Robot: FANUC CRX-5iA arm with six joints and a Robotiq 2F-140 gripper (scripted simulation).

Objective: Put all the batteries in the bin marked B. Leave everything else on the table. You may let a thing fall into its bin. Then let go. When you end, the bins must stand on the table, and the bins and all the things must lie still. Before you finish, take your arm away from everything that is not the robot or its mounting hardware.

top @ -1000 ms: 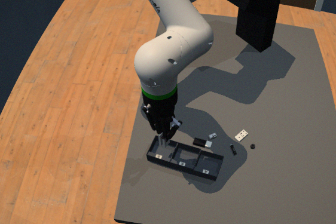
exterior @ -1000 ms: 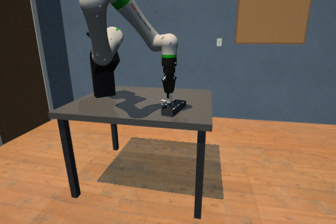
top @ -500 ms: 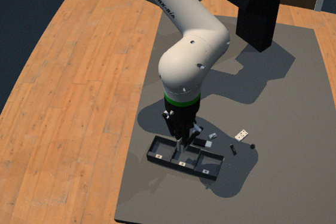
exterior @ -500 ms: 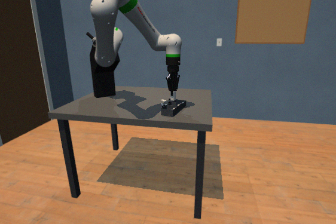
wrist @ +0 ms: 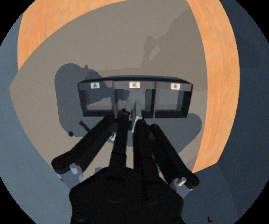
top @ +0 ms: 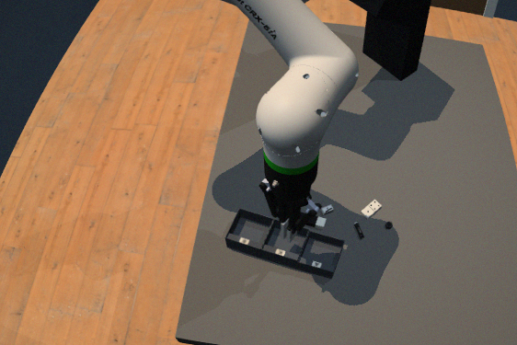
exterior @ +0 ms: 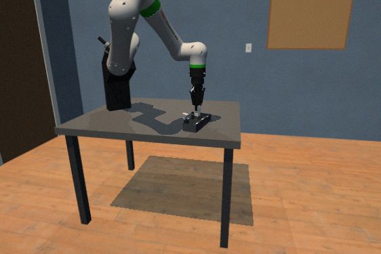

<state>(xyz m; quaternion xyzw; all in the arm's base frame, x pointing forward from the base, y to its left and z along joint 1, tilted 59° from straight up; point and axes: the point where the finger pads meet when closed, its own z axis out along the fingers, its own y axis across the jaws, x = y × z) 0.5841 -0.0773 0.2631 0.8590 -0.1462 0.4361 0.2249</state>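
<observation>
The black bin is 10 mm to the right of my hand and 70 mm below it. From my hand the other things lie so: dark cylindrical battery: 30 mm behind, 170 mm to the left, 80 mm below; then grey piece: 90 mm behind, 100 mm to the left, 80 mm below; then white domino: 80 mm behind, 210 mm to the left, 80 mm below.
</observation>
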